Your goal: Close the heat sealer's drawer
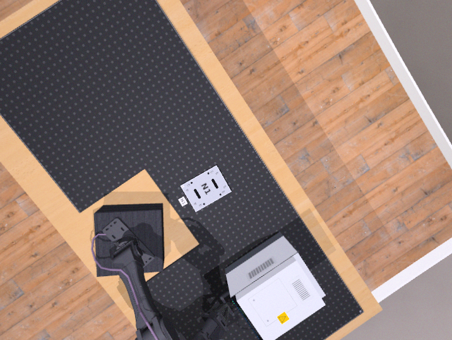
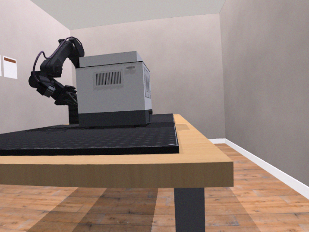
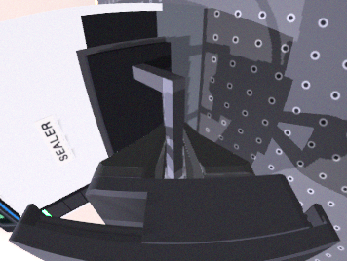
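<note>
My hand is 11 cm short of the sealer drawer, 2 cm to the left of it and 1 cm above it. Round my hand: tag (12 cm ahead, 40 cm to the left, 10 cm below).
</note>
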